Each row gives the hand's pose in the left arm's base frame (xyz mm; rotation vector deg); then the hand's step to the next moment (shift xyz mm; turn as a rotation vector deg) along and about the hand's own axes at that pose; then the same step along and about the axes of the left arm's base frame.
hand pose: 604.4 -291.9 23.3 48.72 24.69 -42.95
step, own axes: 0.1 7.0 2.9 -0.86 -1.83 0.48
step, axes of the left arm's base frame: 5.4 0.7 5.3 -1.91 -0.82 -0.13
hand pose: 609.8 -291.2 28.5 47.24 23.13 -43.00
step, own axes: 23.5 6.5 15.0 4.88 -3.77 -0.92
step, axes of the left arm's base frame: 21.3 -19.1 -1.2 0.50 -3.11 -5.38
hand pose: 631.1 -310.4 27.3 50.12 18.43 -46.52
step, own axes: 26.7 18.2 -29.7 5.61 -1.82 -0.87
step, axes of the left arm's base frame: 33.3 16.8 -23.2 2.43 -2.79 -4.68
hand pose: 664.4 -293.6 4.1 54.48 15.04 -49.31
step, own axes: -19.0 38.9 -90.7 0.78 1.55 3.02
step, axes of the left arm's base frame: 31.1 93.7 -18.6 1.17 -2.38 2.26
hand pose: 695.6 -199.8 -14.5 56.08 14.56 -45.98
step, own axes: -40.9 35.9 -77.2 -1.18 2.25 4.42
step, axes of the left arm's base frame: 8.7 94.0 1.8 0.10 -2.35 4.52
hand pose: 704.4 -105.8 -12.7 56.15 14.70 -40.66
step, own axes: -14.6 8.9 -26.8 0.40 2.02 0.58
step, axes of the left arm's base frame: -2.2 31.7 -1.4 1.55 0.07 1.47
